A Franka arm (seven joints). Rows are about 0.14 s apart.
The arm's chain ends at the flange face. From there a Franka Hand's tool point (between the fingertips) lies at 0.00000 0.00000 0.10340 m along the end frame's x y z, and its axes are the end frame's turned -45 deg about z.
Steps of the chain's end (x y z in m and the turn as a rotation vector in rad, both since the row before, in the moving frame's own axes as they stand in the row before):
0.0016 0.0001 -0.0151 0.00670 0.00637 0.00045
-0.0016 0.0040 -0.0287 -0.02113 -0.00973 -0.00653
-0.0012 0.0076 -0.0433 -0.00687 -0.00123 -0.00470
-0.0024 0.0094 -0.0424 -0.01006 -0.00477 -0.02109
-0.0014 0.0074 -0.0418 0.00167 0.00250 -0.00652
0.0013 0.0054 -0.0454 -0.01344 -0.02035 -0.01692
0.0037 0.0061 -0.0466 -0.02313 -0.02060 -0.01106
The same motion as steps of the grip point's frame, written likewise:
0.0020 0.0012 -0.0151 0.00023 0.00924 0.00045
-0.0062 0.0025 -0.0287 -0.00806 -0.02182 -0.00653
-0.0068 0.0049 -0.0433 -0.00399 -0.00573 -0.00470
-0.0094 0.0053 -0.0424 -0.00374 -0.01049 -0.02109
-0.0059 0.0043 -0.0418 -0.00059 0.00295 -0.00652
-0.0054 0.0043 -0.0454 0.00489 -0.02389 -0.01692
-0.0049 0.0071 -0.0466 -0.00179 -0.03092 -0.01106

